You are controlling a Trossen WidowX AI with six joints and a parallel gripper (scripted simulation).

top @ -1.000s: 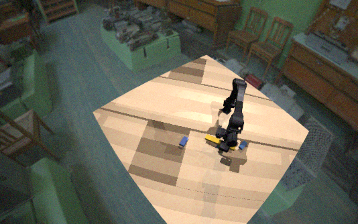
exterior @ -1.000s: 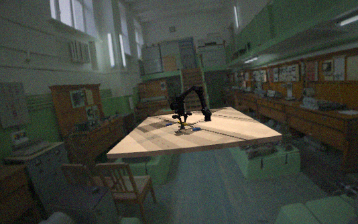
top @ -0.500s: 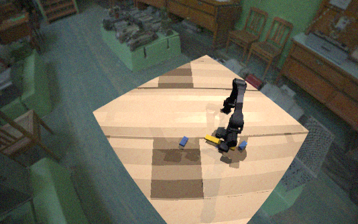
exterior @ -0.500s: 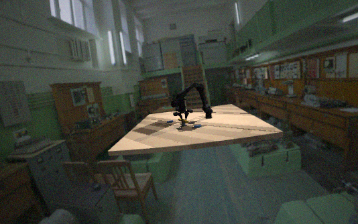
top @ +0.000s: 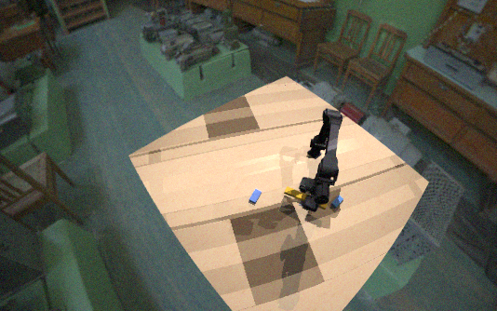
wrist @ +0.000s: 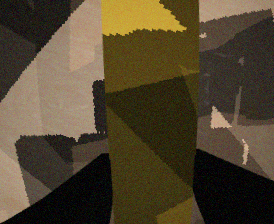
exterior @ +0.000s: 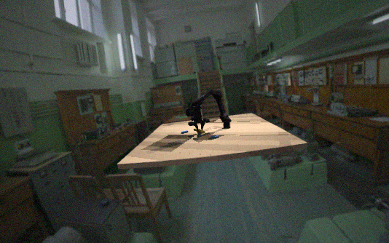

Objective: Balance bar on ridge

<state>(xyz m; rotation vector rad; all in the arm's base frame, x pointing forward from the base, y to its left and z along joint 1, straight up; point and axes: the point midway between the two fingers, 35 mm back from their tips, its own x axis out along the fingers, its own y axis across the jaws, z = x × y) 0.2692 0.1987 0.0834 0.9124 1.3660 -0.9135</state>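
Now: the bar 3 cm to the right of my gripper tip and 1 cm ahead of it. Also, from my gripper tip: ridge: 3 cm to the right, 1 cm below, 1 cm ahead.
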